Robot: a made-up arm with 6 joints. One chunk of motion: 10 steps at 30 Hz.
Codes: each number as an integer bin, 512 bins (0 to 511) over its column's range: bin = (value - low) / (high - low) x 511, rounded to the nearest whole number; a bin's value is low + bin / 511 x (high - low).
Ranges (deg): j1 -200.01..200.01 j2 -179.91..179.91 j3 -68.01..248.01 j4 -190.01..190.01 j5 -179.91..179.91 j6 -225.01..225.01
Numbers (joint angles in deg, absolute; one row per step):
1: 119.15 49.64 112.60 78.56 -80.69 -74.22
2: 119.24 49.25 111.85 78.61 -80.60 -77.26
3: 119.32 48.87 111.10 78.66 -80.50 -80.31
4: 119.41 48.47 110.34 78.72 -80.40 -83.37
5: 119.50 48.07 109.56 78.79 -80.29 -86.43
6: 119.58 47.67 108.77 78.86 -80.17 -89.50
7: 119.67 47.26 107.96 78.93 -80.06 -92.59
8: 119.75 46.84 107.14 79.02 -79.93 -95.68
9: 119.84 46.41 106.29 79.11 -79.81 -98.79
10: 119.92 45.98 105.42 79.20 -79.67 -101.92
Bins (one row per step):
1: 408 326 292 361 141 171
2: 408 325 291 361 141 168
3: 408 325 290 361 141 164
4: 408 324 288 361 141 161
5: 408 324 287 361 141 157
6: 408 323 286 362 142 154
7: 408 323 285 362 142 150
8: 408 322 283 362 142 147
9: 409 321 282 362 142 143
10: 409 321 280 362 142 140

